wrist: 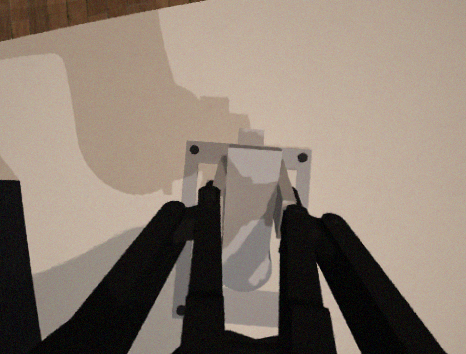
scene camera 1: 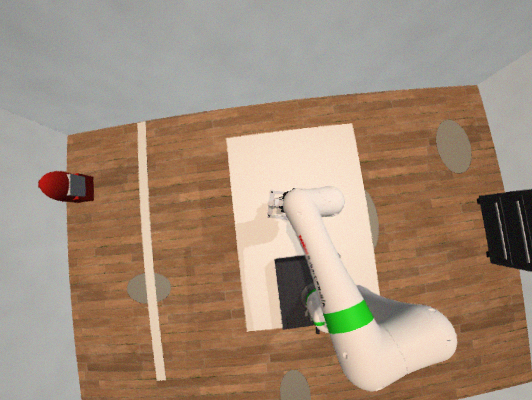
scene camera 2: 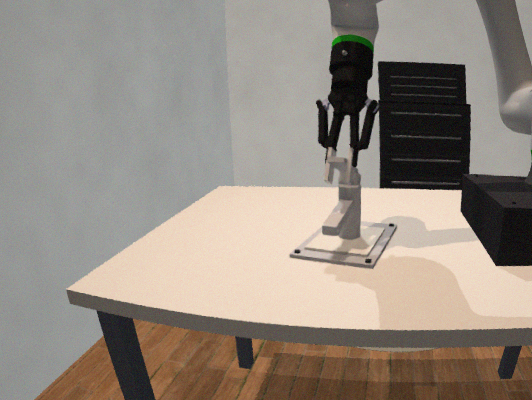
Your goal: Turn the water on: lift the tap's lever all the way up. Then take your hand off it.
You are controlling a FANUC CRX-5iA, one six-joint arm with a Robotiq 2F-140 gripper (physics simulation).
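Places are measured from the arm's base along level axes (x back, y left, z down), in centimetres.
Pixels of known places: gripper, fingertip midpoint: (wrist: pixel 250 172) (scene camera 1: pixel 276 202) (scene camera 2: pixel 338 182); arm's base, link origin: (scene camera 1: pixel 314 295).
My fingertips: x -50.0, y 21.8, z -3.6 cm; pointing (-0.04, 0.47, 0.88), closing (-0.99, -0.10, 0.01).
Ahead of a thing's pixels: the offset from my fingertips to its top centre. "pt": to the spot under its first point. Level surfaces: height alone.
The grey tap {pt dy -5.2, dx +1.8, dz +7.9 cm} (scene camera 2: pixel 352 215) stands upright on its flat base plate (scene camera 1: pixel 270 204) (scene camera 2: pixel 334 259) (wrist: pixel 303 180). Its spout {dy -0.4, dx +0.0, dz +4.6 cm} (scene camera 2: pixel 337 218) points toward the left front in scene camera 2. The lever {dy -3.4, dx +0.3, dz -5.0 cm} (scene camera 2: pixel 338 160) (wrist: pixel 252 167) is at the top of the tap and looks tilted up, with its front part above the body's top; its exact angle is hard to tell. My gripper (scene camera 2: pixel 341 156) (wrist: pixel 250 172) points down and is shut on the lever, one finger on each side. In scene camera 1 the arm covers most of the tap.
The tap stands on a pale table {dz +14.5 cm} (scene camera 1: pixel 295 155) (scene camera 2: pixel 175 260). A black box (scene camera 1: pixel 291 295) (scene camera 2: pixel 510 235) is on the table near the arm's base. A black drawer cabinet (scene camera 1: pixel 510 230) (scene camera 2: pixel 425 145) stands beyond the table. A red object (scene camera 1: pixel 54 186) is far left in scene camera 1.
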